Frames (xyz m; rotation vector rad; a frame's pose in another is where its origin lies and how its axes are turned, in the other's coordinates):
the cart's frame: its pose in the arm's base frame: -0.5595 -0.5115 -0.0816 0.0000 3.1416 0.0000
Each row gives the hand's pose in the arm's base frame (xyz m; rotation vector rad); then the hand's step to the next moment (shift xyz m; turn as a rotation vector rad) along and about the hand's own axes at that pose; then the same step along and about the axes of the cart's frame.
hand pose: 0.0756 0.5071 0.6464 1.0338 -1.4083 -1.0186
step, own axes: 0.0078 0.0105 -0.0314 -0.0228 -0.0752 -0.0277
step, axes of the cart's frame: -0.0302 -0.0062 -0.0144 -0.0334 0.0012 0.0763
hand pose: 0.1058 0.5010 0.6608 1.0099 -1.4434 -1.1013
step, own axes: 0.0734 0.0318 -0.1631 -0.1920 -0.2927 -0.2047
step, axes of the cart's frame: -0.1504 -0.0834 -0.0585 -0.2397 0.0925 0.3138
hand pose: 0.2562 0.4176 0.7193 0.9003 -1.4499 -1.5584
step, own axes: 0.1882 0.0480 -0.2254 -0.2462 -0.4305 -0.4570
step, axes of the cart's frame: -0.1287 -0.2663 -0.0326 -0.4781 0.0377 0.4742
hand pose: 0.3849 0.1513 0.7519 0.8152 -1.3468 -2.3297
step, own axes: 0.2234 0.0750 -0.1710 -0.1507 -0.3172 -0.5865
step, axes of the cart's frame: 0.0685 -0.2738 0.0715 -0.4837 -0.1583 0.4564
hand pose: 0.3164 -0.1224 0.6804 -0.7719 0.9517 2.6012
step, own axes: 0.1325 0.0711 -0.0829 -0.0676 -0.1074 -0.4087
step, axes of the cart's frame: 0.1061 -0.0995 0.0913 -0.2594 -0.1931 0.2803
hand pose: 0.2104 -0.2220 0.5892 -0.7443 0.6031 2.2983
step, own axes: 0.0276 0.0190 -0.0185 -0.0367 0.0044 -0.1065
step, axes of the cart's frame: 0.0242 -0.0120 0.0271 -0.0574 -0.0809 0.0537
